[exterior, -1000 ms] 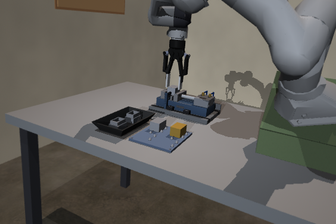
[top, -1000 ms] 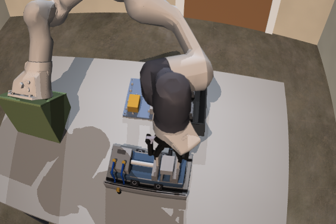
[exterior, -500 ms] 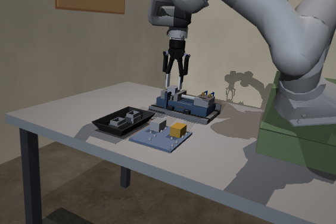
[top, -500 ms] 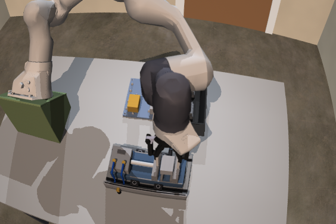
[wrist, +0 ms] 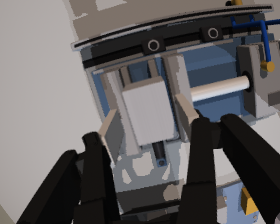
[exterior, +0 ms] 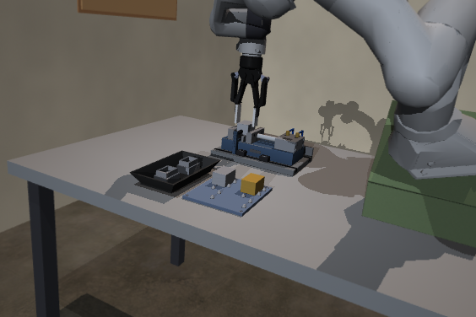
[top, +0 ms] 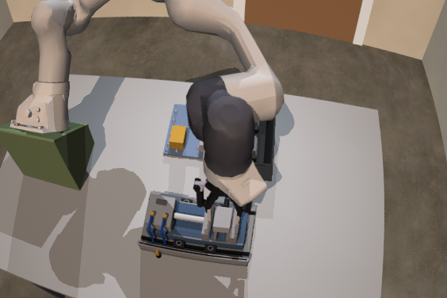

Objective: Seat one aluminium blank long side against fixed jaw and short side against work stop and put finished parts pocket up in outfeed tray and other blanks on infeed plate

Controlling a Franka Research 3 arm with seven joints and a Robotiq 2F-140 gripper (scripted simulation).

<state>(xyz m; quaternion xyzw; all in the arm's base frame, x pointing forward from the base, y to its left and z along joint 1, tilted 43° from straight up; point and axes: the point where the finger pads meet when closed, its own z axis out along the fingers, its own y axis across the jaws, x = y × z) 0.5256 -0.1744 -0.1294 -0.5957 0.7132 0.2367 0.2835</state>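
The blue vise is 7 cm behind my hand, 1 cm to the left of it and 10 cm below it. The rest, counted from my hand: brass blank: 13 cm behind, 30 cm to the left, 11 cm below; then aluminium blank: 5 cm behind, 29 cm to the left, 11 cm below.
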